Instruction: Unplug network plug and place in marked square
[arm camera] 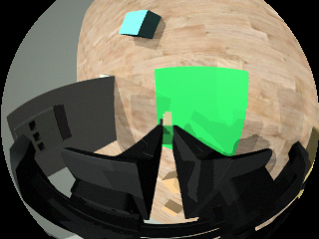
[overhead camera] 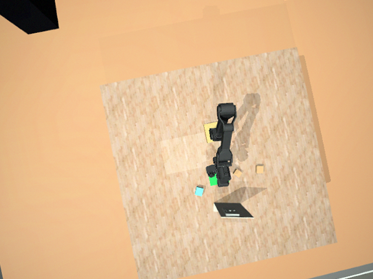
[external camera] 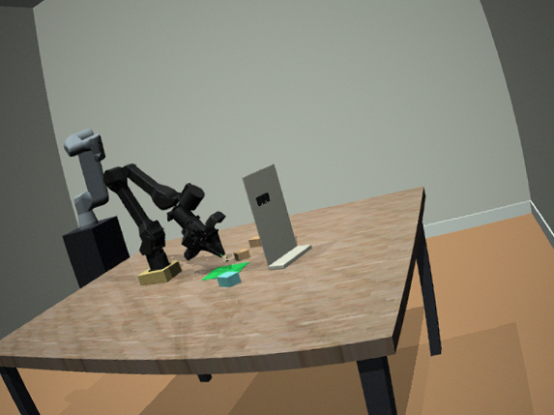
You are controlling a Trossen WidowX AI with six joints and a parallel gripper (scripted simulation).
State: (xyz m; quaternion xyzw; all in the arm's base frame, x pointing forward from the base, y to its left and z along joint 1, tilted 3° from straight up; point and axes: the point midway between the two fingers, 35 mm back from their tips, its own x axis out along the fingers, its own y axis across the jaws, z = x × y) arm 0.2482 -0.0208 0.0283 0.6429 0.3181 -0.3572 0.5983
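My gripper tip is 1 cm past the marked green square and 5 cm above it. Round my gripper tip: tan network plug (right at my gripper tip); then upright panel (18 cm ahead, 1 cm to the left, 7 cm above); then cyan block (7 cm ahead, 14 cm to the right, 4 cm below).
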